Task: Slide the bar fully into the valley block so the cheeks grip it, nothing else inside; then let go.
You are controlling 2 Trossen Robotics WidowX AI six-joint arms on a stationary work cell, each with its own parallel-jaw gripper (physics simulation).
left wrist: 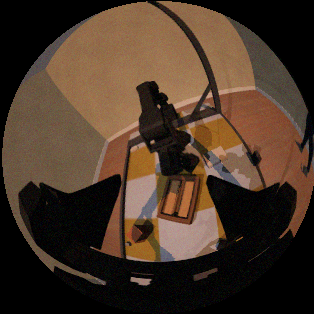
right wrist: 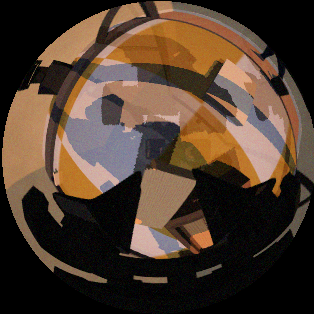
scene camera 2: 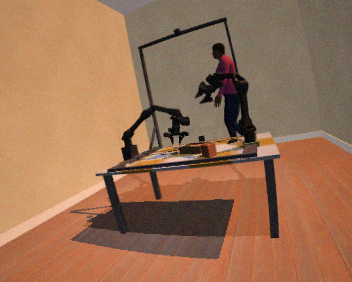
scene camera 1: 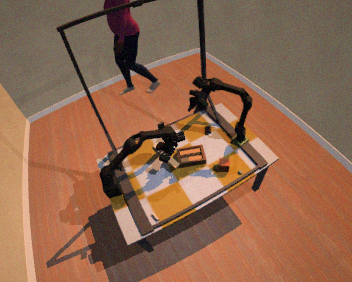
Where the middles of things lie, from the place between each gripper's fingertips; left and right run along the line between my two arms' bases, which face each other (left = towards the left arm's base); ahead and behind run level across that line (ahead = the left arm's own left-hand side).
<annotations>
Right now the tan bar [right wrist: 164, 187] is 3 cm ahead of my right hand and 2 cm to the left of it.
I see the tan bar 300 mm below my left hand, 200 mm to the right of it and 90 mm ahead of it.
</annotations>
